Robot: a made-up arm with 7 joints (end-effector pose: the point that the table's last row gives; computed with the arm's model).
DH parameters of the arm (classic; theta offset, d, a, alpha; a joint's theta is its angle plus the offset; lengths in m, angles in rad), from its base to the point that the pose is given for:
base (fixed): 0.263 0 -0.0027 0
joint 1: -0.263 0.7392 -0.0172 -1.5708
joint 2: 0 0.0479 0.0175 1.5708
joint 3: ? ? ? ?
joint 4: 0 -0.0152 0.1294 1.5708
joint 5: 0 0.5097 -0.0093 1.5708
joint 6: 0 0.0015 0.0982 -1.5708
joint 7: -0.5 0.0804 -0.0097 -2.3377
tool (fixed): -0.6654 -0.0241 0 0
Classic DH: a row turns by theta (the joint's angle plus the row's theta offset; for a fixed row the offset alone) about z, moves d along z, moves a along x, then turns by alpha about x.
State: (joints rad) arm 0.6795 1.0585 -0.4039 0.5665 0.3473 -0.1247 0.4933
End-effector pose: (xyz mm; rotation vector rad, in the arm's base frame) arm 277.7 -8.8 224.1 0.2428 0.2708 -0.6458
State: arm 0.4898 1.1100 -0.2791 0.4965 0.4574 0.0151 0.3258
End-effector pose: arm 164.8 -33.2 199.8 0.2067 0.5728 -0.8422
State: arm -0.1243 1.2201 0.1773 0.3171 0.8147 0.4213 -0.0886
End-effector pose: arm -59.5 135.4 252.0 0.6637 1.4317 -1.3139
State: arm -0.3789 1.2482 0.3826 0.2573 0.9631 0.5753 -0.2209
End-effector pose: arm -52.5 239.9 315.1 1.0412 1.6749 -1.4024
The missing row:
joint 3: 0 0.3317 0.0853 1.5708
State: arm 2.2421 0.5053 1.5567 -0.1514 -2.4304 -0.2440 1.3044
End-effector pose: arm 53.7 -192.9 552.5 1.0527 -0.7550 -0.9705
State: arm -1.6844 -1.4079 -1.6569 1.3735 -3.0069 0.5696 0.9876
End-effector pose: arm -647.6 405.5 740.9 -1.0905 0.1958 -2.7257
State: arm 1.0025 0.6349 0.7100 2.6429 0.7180 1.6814 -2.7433
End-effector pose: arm 84.1 761.7 1312.2 -0.0041 0.7653 -2.1014
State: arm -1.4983 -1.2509 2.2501 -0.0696 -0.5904 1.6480 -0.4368
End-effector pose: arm 149.9 -210.7 662.7 -1.3904 2.2222 -1.1236
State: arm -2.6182 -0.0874 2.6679 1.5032 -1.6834 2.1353 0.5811
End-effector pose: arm 683.1 -119.2 1116.4 -1.0211 -0.1236 -1.0818
